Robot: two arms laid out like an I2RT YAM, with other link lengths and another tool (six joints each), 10 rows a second.
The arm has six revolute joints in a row. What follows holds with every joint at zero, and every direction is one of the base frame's. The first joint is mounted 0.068 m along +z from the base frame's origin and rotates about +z. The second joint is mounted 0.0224 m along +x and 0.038 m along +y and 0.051 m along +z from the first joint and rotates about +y. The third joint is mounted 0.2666 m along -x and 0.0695 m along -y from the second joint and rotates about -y. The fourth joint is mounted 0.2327 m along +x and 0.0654 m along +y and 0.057 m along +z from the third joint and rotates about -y. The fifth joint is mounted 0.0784 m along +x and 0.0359 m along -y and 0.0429 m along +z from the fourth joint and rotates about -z. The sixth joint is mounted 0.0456 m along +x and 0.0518 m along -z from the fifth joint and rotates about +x. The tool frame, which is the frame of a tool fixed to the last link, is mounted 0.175 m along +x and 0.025 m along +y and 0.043 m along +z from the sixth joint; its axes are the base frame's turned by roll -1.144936, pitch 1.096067 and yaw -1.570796 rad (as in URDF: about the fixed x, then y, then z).
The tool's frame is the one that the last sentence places.
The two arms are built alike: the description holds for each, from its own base.
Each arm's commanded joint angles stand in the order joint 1, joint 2, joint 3, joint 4, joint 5, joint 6.
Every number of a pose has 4 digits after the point. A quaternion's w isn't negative.
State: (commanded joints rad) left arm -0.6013 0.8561 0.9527 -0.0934 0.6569 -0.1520; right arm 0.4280 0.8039 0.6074 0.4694 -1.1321 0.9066
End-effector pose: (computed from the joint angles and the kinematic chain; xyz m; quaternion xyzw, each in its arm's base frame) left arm 0.2218 -0.2880 0.4302 0.3030 0.5350 -0.7013 0.3608; right arm 0.1473 0.2759 0.4082 -0.3160 0.6209 0.4540 0.5555
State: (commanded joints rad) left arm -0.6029 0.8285 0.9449 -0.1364 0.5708 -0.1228; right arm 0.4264 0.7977 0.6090 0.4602 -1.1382 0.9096
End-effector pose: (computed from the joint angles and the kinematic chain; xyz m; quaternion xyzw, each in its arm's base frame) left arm 0.2319 -0.2760 0.4242 0.2876 0.5540 -0.6777 0.3887; right arm 0.1455 0.2753 0.4084 -0.3172 0.6216 0.4551 0.5530
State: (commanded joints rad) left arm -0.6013 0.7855 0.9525 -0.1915 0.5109 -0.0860; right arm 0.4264 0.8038 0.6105 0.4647 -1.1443 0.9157
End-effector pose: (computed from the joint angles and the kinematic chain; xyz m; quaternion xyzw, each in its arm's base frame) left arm 0.2318 -0.2620 0.4272 0.2846 0.5629 -0.6558 0.4148; right arm 0.1456 0.2760 0.4080 -0.3185 0.6224 0.4573 0.5495
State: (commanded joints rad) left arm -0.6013 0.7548 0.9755 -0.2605 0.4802 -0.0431; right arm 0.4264 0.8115 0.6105 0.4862 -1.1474 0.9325
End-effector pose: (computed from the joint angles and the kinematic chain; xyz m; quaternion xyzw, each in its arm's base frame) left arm 0.2271 -0.2529 0.4298 0.2908 0.5710 -0.6376 0.4276; right arm 0.1461 0.2762 0.4097 -0.3178 0.6216 0.4607 0.5480
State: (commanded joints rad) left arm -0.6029 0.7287 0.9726 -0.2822 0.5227 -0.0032; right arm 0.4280 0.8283 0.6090 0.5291 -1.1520 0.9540
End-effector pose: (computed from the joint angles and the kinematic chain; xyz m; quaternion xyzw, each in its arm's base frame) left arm 0.2113 -0.2552 0.4312 0.3184 0.5615 -0.6373 0.4209; right arm 0.1469 0.2771 0.4121 -0.3186 0.6179 0.4654 0.5479
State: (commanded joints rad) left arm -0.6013 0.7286 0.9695 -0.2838 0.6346 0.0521; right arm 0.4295 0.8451 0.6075 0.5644 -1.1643 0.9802
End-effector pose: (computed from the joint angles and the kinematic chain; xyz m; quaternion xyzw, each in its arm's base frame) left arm 0.1881 -0.2679 0.4311 0.3677 0.5395 -0.6470 0.3938; right arm 0.1468 0.2784 0.4126 -0.3208 0.6170 0.4722 0.5417
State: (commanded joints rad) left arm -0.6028 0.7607 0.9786 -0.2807 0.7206 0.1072; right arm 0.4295 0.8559 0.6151 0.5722 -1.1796 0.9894
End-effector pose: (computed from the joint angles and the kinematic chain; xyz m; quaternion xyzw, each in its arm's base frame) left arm 0.1750 -0.2811 0.4291 0.4069 0.5233 -0.6514 0.3692; right arm 0.1456 0.2795 0.4134 -0.3258 0.6160 0.4759 0.5366
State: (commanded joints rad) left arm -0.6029 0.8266 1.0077 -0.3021 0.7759 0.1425; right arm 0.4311 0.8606 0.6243 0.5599 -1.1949 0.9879
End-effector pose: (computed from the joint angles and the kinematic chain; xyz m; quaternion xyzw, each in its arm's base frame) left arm 0.1758 -0.2949 0.4200 0.4231 0.5261 -0.6554 0.3385; right arm 0.1433 0.2806 0.4131 -0.3319 0.6161 0.4784 0.5304
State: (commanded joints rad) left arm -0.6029 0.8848 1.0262 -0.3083 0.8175 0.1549; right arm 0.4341 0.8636 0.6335 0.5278 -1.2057 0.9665
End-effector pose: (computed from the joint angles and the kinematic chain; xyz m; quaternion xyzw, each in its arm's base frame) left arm 0.1792 -0.3061 0.4112 0.4285 0.5295 -0.6624 0.3119; right arm 0.1417 0.2823 0.4105 -0.3382 0.6175 0.4777 0.5255
